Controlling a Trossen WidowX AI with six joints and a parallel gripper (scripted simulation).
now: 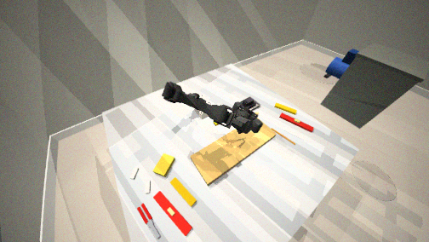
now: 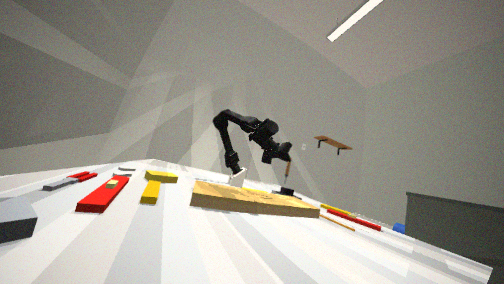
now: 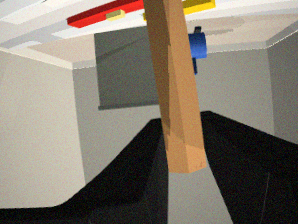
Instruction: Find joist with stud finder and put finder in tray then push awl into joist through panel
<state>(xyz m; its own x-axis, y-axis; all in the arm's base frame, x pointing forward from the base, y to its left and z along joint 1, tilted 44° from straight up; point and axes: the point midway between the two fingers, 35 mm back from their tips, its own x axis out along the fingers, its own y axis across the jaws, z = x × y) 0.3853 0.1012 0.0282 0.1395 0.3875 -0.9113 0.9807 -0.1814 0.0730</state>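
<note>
My gripper tip is 6 cm above the awl. Round my gripper tip: stud finder (20 cm behind, 20 cm to the left, 17 cm below); orange pencil (15 cm ahead, 18 cm to the left, 21 cm below); grey-framed tray (19 cm behind, 21 cm to the left, 20 cm below).
</note>
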